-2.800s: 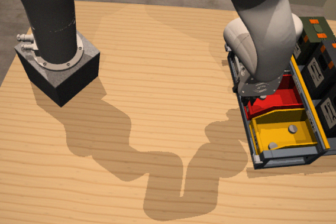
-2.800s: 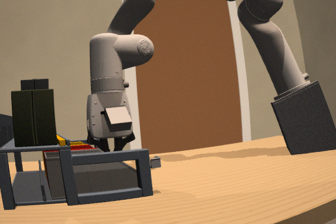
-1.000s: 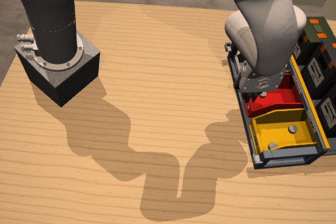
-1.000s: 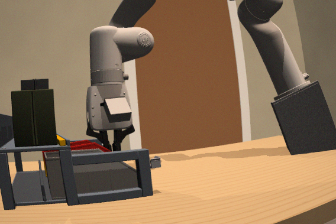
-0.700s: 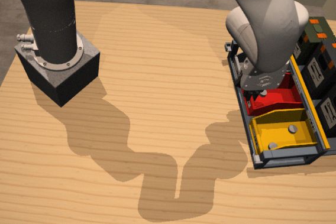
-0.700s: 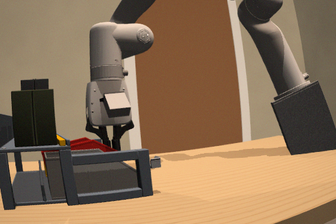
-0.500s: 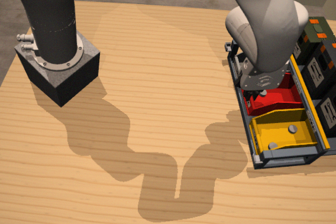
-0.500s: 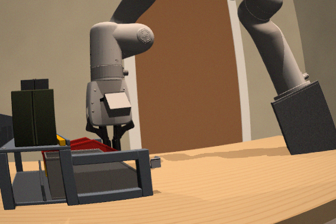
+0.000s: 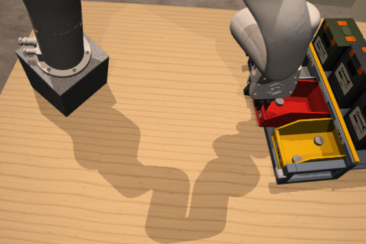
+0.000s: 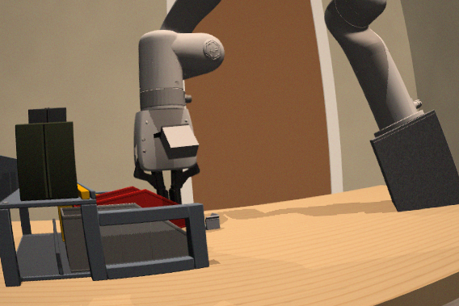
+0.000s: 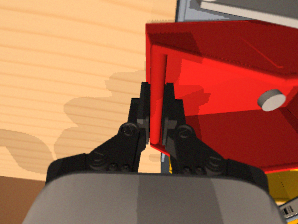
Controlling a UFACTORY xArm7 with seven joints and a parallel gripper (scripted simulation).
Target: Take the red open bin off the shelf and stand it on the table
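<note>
Right now my hand is 8 cm short of the red open bin, 1 cm to the left of it and 2 cm above it. From my hand the other things lie so: dark box (22 cm ahead, 10 cm to the left, 8 cm above); yellow open bin (10 cm ahead, 12 cm to the right, 3 cm below).
</note>
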